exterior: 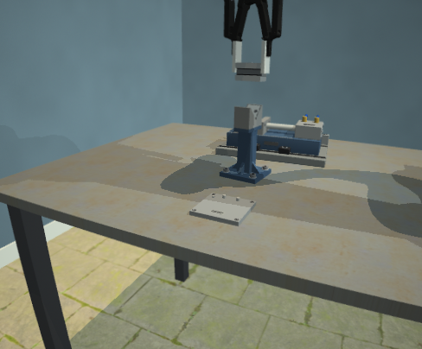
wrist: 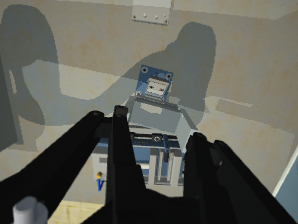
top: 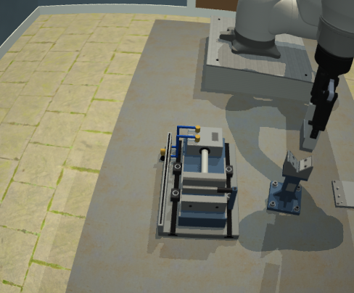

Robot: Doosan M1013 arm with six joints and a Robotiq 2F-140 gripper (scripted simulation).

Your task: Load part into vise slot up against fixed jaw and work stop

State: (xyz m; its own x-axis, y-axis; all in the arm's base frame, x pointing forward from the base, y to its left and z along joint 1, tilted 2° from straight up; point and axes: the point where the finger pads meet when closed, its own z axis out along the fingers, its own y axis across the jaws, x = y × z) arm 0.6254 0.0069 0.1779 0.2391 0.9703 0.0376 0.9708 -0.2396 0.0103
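Right now the part is 30 mm below my hand. The rest, counted from my hand: work stop 180 mm to the right, 170 mm below, 40 mm ahead; moving jaw 220 mm to the right, 180 mm below; blue pedestal 200 mm below.
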